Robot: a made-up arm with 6 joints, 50 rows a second.
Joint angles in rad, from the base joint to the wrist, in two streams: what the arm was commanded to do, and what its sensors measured. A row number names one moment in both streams.
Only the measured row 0 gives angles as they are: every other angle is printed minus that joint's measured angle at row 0.
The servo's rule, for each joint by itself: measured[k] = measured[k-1] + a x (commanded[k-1-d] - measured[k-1]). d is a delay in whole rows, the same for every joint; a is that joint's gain. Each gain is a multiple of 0.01, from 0.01 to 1. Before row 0 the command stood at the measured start. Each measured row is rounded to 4 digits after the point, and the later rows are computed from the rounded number. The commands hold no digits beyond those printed.
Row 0, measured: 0.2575 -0.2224 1.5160 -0.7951 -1.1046 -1.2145
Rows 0 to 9, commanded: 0.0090 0.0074 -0.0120 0.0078 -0.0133 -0.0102; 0.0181 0.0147 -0.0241 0.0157 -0.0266 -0.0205; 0.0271 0.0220 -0.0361 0.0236 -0.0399 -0.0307; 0.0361 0.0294 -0.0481 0.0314 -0.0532 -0.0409; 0.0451 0.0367 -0.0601 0.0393 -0.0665 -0.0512; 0.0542 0.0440 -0.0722 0.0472 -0.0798 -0.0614; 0.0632 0.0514 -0.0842 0.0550 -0.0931 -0.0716; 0.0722 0.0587 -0.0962 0.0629 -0.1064 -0.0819; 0.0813 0.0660 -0.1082 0.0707 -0.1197 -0.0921; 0.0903 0.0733 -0.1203 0.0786 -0.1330 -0.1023
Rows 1 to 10, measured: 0.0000 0.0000 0.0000 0.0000 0.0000 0.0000; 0.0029 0.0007 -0.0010 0.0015 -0.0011 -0.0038; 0.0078 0.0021 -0.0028 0.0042 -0.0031 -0.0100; 0.0140 0.0041 -0.0055 0.0079 -0.0060 -0.0177; 0.0211 0.0066 -0.0089 0.0124 -0.0098 -0.0263; 0.0288 0.0096 -0.0130 0.0175 -0.0143 -0.0355; 0.0369 0.0130 -0.0177 0.0231 -0.0195 -0.0451; 0.0453 0.0168 -0.0230 0.0292 -0.0254 -0.0549; 0.0539 0.0210 -0.0289 0.0356 -0.0319 -0.0649; 0.0627 0.0255 -0.0352 0.0423 -0.0389 -0.0750
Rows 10 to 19, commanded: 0.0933 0.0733 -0.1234 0.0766 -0.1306 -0.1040; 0.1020 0.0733 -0.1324 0.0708 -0.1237 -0.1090; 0.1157 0.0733 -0.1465 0.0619 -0.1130 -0.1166; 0.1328 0.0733 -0.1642 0.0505 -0.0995 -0.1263; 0.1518 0.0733 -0.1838 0.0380 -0.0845 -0.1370; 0.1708 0.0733 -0.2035 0.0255 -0.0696 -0.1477; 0.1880 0.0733 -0.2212 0.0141 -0.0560 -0.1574; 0.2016 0.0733 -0.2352 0.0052 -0.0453 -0.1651; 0.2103 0.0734 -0.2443 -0.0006 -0.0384 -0.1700; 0.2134 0.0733 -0.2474 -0.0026 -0.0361 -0.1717
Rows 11 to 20, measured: 0.0715 0.0303 -0.0420 0.0492 -0.0464 -0.0851; 0.0785 0.0346 -0.0485 0.0544 -0.0531 -0.0921; 0.0860 0.0385 -0.0552 0.0575 -0.0587 -0.0984; 0.0955 0.0420 -0.0625 0.0583 -0.0630 -0.1051; 0.1074 0.0451 -0.0706 0.0568 -0.0659 -0.1129; 0.1216 0.0479 -0.0797 0.0532 -0.0674 -0.1218; 0.1373 0.0504 -0.0896 0.0479 -0.0676 -0.1314; 0.1535 0.0527 -0.1001 0.0415 -0.0667 -0.1410; 0.1689 0.0548 -0.1109 0.0346 -0.0650 -0.1499; 0.1821 0.0567 -0.1216 0.0279 -0.0629 -0.1573
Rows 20 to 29, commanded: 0.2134 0.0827 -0.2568 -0.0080 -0.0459 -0.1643; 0.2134 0.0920 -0.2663 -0.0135 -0.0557 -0.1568; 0.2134 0.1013 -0.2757 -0.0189 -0.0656 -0.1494; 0.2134 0.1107 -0.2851 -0.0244 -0.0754 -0.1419; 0.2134 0.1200 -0.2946 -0.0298 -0.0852 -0.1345; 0.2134 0.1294 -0.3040 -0.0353 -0.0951 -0.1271; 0.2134 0.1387 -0.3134 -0.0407 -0.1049 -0.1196; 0.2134 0.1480 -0.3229 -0.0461 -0.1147 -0.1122; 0.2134 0.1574 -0.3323 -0.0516 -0.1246 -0.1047; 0.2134 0.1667 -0.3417 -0.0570 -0.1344 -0.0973
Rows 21 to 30, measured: 0.1921 0.0584 -0.1317 0.0221 -0.0608 -0.1626; 0.1989 0.0608 -0.1417 0.0164 -0.0596 -0.1632; 0.2035 0.0639 -0.1517 0.0107 -0.0593 -0.1608; 0.2067 0.0676 -0.1616 0.0051 -0.0598 -0.1566; 0.2088 0.0719 -0.1715 -0.0005 -0.0610 -0.1512; 0.2103 0.0767 -0.1813 -0.0061 -0.0629 -0.1450; 0.2113 0.0820 -0.1911 -0.0116 -0.0655 -0.1384; 0.2120 0.0877 -0.2009 -0.0171 -0.0687 -0.1314; 0.2124 0.0937 -0.2107 -0.0226 -0.0724 -0.1243; 0.2127 0.1001 -0.2204 -0.0281 -0.0766 -0.1170
